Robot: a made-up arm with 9 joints. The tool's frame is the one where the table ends. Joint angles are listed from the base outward.
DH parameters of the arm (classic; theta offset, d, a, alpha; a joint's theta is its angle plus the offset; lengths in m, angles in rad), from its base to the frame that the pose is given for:
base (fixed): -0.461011 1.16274 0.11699 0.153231
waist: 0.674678 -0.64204 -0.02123 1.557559
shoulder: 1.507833 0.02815 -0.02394 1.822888
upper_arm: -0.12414 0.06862 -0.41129 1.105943
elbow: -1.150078 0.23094 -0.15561 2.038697
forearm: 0 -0.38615 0.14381 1.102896
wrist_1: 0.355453 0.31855 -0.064 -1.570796
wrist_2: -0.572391 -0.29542 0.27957 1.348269
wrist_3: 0 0.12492 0.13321 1.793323
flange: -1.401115 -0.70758 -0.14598 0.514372
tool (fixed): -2.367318 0.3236 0 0
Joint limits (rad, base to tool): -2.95..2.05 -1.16..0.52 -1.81..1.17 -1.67..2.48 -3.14..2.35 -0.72..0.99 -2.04..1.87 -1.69..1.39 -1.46..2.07
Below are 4 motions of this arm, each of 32 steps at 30 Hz.
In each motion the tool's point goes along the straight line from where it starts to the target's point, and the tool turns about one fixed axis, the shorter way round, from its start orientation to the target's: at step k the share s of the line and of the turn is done. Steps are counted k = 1, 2, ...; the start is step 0. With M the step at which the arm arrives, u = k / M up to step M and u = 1 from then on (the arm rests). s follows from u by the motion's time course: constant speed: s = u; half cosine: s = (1 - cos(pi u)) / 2; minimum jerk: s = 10 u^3 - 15 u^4 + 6 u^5.
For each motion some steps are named. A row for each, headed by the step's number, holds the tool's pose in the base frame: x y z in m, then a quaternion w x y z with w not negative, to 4 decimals.
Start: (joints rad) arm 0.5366 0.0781 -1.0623 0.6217 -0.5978 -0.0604 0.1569 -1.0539 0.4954
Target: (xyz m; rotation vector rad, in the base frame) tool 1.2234 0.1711 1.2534 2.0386 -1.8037 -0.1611
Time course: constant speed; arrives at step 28
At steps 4, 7, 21, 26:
4: 0.6675 -0.1781 0.9636 0.3102 -0.6510 0.6538 0.2292
7: 0.7370 -0.1345 0.9998 0.2477 -0.6729 0.6644 0.2106
21: 1.0613 0.0692 1.1689 0.0548 0.7311 -0.6707 -0.1122
26: 1.1771 0.1420 1.2292 0.1631 0.7334 -0.6558 -0.0736

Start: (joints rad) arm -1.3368 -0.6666 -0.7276 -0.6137 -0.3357 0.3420 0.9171 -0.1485 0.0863
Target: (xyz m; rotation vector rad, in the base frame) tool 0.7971 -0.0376 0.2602 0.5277 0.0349 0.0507
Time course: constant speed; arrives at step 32
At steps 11, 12, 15, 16, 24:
11: 0.1694 -0.0137 0.2862 0.8732 -0.0719 0.2097 -0.4341
12: 0.1992 -0.0148 0.2849 0.8856 -0.0556 0.2018 -0.4147
15: 0.2889 -0.0183 0.2812 0.9182 -0.0067 0.1770 -0.3543
16: 0.3188 -0.0194 0.2800 0.9275 0.0097 0.1685 -0.3335
24: 0.5580 -0.0285 0.2701 0.9728 0.1390 0.0955 -0.1586

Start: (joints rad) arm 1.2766 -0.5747 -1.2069 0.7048 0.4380 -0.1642 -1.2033 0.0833 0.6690
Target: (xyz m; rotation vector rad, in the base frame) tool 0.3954 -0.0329 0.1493 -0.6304 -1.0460 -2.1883
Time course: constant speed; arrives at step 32
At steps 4, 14, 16, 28, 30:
4: 0.5186 0.2703 0.3811 0.0237 -0.6674 0.2127 0.7133
14: 0.4746 0.1620 0.2983 0.1144 0.3789 -0.3195 -0.8610
16: 0.4658 0.1403 0.2818 0.1407 0.3136 -0.3360 -0.8769
28: 0.4130 0.0104 0.1824 0.2777 -0.1011 -0.3940 -0.8703
30: 0.4042 -0.0112 0.1659 0.2959 -0.1705 -0.3963 -0.8522

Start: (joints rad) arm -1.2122 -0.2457 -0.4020 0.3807 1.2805 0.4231 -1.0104 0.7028 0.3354
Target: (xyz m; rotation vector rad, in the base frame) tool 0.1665 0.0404 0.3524 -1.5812 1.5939 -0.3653
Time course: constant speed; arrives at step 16
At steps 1, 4, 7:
1: 0.4597 -0.0560 0.3271 0.7276 -0.5751 0.3145 -0.2023
4: 0.4010 -0.0367 0.3322 0.6763 -0.5964 0.3863 -0.1940
7: 0.3424 -0.0174 0.3372 0.6194 -0.6127 0.4549 -0.1842

